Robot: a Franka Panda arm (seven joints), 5 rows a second.
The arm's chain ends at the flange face. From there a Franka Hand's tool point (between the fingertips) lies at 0.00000 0.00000 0.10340 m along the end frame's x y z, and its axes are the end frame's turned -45 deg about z.
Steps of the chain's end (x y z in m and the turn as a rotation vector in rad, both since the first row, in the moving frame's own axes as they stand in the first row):
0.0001, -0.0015, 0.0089, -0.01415, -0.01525, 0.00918
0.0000, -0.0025, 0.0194, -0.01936, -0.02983, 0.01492
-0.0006, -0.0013, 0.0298, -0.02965, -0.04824, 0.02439
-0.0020, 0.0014, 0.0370, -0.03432, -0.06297, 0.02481
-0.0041, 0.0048, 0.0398, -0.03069, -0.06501, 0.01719
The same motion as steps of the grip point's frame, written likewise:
-0.0010, -0.0011, 0.0089, 0.00078, -0.02079, 0.00918
-0.0018, -0.0026, 0.0193, 0.00740, -0.03478, 0.01492
-0.0052, -0.0028, 0.0296, 0.01315, -0.05508, 0.02439
-0.0095, -0.0026, 0.0367, 0.02026, -0.06879, 0.02481
-0.0133, -0.0021, 0.0395, 0.02427, -0.06767, 0.01719

